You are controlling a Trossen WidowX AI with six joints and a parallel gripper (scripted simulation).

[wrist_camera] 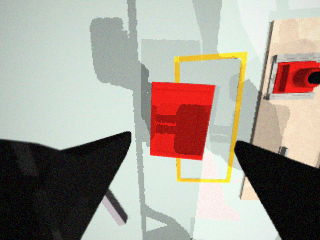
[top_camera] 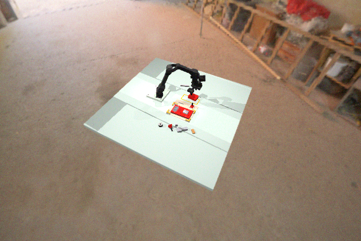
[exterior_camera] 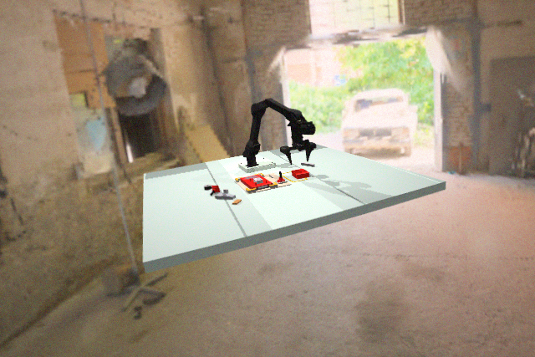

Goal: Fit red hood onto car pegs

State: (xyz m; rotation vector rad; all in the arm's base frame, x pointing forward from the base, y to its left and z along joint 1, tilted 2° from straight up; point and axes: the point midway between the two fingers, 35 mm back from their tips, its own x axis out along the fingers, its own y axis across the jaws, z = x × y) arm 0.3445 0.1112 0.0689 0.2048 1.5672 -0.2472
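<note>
Right now the red hood is 6 cm below my gripper tip. Round my gripper tip: grey bar: 16 cm to the left, 14 cm behind, 6 cm below.
</note>
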